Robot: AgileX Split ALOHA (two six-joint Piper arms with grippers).
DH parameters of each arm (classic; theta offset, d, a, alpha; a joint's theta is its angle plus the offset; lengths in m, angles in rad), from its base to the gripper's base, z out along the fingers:
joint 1: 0 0.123 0 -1.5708
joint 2: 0.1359 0 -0.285 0
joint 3: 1.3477 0 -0.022 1.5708
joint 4: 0 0.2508 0 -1.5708
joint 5: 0 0 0.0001 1.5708
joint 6: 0 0.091 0 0
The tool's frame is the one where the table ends.
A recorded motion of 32 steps. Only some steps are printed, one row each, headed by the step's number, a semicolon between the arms.
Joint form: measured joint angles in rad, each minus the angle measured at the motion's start. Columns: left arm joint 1, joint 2, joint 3, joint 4, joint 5, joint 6; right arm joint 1, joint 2, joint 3, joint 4, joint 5, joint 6.
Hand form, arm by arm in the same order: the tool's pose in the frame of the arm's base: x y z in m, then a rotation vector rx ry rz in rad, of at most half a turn. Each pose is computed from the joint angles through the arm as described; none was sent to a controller.
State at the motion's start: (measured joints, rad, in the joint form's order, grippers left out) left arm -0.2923 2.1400 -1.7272 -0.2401 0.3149 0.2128; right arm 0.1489 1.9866 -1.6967 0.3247 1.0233 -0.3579
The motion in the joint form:
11: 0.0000 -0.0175 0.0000 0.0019 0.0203 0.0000; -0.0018 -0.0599 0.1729 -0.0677 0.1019 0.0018
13: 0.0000 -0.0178 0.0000 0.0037 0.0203 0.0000; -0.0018 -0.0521 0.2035 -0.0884 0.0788 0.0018
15: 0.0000 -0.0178 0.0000 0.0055 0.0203 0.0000; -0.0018 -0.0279 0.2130 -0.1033 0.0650 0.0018
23: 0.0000 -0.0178 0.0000 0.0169 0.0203 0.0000; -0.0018 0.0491 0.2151 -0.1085 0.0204 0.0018
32: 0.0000 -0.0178 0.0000 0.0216 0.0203 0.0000; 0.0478 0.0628 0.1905 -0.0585 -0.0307 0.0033
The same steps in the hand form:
11: 0.4763 -0.1507 0.2343 0.3518 2.1868 -0.2551; 0.3850 0.0782 0.2296 -0.6003 2.9085 0.3345
13: 0.4763 -0.1507 0.2344 0.3533 2.1862 -0.2536; 0.3835 0.0760 0.2185 -0.6060 2.9282 0.3058
15: 0.4763 -0.1506 0.2344 0.3548 2.1860 -0.2520; 0.3855 0.0750 0.2065 -0.6126 2.9505 0.2872
23: 0.4764 -0.1503 0.2343 0.3646 2.1845 -0.2419; 0.3944 0.0755 0.1756 -0.6055 2.9888 0.2795
32: 0.4764 -0.1502 0.2343 0.3686 2.1839 -0.2377; 0.3995 0.1001 0.1772 -0.6204 2.9190 0.3318

